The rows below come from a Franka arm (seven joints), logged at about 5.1 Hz.
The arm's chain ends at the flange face. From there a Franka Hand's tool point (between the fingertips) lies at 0.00 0.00 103.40 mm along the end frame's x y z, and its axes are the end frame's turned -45 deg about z.
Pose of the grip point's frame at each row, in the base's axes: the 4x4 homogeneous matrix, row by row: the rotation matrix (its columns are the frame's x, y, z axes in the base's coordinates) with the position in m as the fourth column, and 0 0 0 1 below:
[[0.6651 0.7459 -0.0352 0.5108], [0.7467 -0.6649 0.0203 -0.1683], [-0.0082 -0.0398 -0.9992 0.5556], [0 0 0 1]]
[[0.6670 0.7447 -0.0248 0.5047], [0.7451 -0.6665 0.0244 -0.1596], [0.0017 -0.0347 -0.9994 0.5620], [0 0 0 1]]
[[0.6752 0.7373 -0.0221 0.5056], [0.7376 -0.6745 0.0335 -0.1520], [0.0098 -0.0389 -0.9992 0.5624], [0 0 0 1]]
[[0.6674 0.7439 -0.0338 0.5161], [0.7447 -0.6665 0.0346 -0.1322], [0.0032 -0.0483 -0.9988 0.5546], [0 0 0 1]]
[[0.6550 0.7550 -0.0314 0.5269], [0.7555 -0.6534 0.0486 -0.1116], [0.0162 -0.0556 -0.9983 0.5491], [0 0 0 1]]
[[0.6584 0.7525 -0.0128 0.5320], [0.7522 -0.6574 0.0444 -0.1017], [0.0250 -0.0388 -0.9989 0.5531], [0 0 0 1]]
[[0.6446 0.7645 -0.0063 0.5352], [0.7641 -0.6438 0.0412 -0.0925], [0.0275 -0.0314 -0.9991 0.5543], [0 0 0 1]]
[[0.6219 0.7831 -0.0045 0.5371], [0.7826 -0.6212 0.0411 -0.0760], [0.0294 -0.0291 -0.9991 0.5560], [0 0 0 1]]
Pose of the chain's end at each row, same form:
[[0.9977 0.0571 -0.0352 0.5144], [0.0578 -0.9982 0.0203 -0.1704], [-0.0339 -0.0223 -0.9992 0.6589], [0 0 0 1]]
[[0.9982 0.0549 -0.0248 0.5073], [0.0556 -0.9982 0.0244 -0.1621], [-0.0233 -0.0257 -0.9994 0.6653], [0 0 0 1]]
[[0.9988 0.0439 -0.0221 0.5079], [0.0446 -0.9985 0.0335 -0.1555], [-0.0206 -0.0344 -0.9992 0.6657], [0 0 0 1]]
[[0.9979 0.0541 -0.0338 0.5196], [0.0553 -0.9979 0.0346 -0.1358], [-0.0319 -0.0364 -0.9988 0.6579], [0 0 0 1]]
[[0.9970 0.0707 -0.0314 0.5301], [0.0722 -0.9962 0.0486 -0.1166], [-0.0279 -0.0508 -0.9983 0.6523], [0 0 0 1]]
[[0.9977 0.0665 -0.0128 0.5333], [0.0670 -0.9967 0.0444 -0.1063], [-0.0098 -0.0451 -0.9989 0.6564], [0 0 0 1]]
[[0.9964 0.0848 -0.0063 0.5359], [0.0851 -0.9955 0.0412 -0.0968], [-0.0028 -0.0416 -0.9991 0.6576], [0 0 0 1]]
[[0.9935 0.1140 -0.0045 0.5376], [0.1141 -0.9926 0.0411 -0.0802], [0.0002 -0.0414 -0.9991 0.6593], [0 0 0 1]]

